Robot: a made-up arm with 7 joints.
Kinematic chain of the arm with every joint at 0, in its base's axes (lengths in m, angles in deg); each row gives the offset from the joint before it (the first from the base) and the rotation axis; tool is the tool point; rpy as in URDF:
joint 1: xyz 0 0 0.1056 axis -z
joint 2: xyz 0 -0.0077 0.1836 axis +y
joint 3: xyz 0 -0.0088 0.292 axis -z
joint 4: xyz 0 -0.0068 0.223 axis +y
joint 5: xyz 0 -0.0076 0.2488 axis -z
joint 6: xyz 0 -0.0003 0.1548 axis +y
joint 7: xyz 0 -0.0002 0.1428 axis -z
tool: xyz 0 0 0 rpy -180 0 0
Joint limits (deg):
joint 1: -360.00..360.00
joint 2: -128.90..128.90
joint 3: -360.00..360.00
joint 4: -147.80..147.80
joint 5: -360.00..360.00
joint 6: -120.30..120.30
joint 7: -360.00..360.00
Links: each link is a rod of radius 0.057 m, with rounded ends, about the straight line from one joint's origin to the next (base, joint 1, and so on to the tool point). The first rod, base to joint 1, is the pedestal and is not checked.
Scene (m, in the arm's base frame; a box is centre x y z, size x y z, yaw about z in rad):
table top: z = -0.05
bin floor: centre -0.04 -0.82 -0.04 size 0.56 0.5 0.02 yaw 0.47
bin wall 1: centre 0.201 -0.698 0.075 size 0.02 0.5 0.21 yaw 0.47
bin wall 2: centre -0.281 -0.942 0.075 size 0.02 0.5 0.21 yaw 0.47
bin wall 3: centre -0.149 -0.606 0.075 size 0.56 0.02 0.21 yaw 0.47
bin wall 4: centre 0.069 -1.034 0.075 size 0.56 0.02 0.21 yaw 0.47
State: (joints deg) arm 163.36 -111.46 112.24 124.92 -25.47 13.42 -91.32
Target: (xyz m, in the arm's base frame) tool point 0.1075 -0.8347 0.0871
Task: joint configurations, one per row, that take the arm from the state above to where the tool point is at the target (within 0.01 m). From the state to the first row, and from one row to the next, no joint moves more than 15 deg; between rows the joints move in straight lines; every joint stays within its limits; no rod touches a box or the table.
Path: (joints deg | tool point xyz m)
1: 176.01 -98.66 116.80 117.61 -26.53 11.70 -92.40 | 0.1744 0.4479 0.0421
2: 188.66 -85.85 121.36 110.30 -27.58 9.98 -93.48 | 0.3869 0.3902 0.0475
3: 201.31 -73.05 125.91 102.99 -28.64 8.26 -94.56 | 0.5790 0.2468 0.0990
4: 213.96 -60.25 130.47 95.68 -29.70 6.54 -95.64 | 0.7052 0.0362 0.2013
5: 226.61 -47.44 135.03 88.37 -30.76 4.83 -96.72 | 0.7333 -0.1990 0.3518
6: 240.15 -46.92 147.43 84.19 -29.28 1.39 -94.92 | 0.6230 -0.4865 0.3366
7: 253.69 -46.41 159.82 80.01 -27.80 -2.04 -93.12 | 0.4019 -0.7123 0.3430
8: 267.23 -45.89 172.22 75.83 -26.32 -5.48 -91.32 | 0.1075 -0.8347 0.3724
9: 267.09 -56.44 172.34 74.05 -26.31 -5.69 -91.32 | 0.1082 -0.8468 0.2306
10: 266.95 -66.98 172.47 72.28 -26.30 -5.90 -91.32 | 0.1075 -0.8347 0.0871

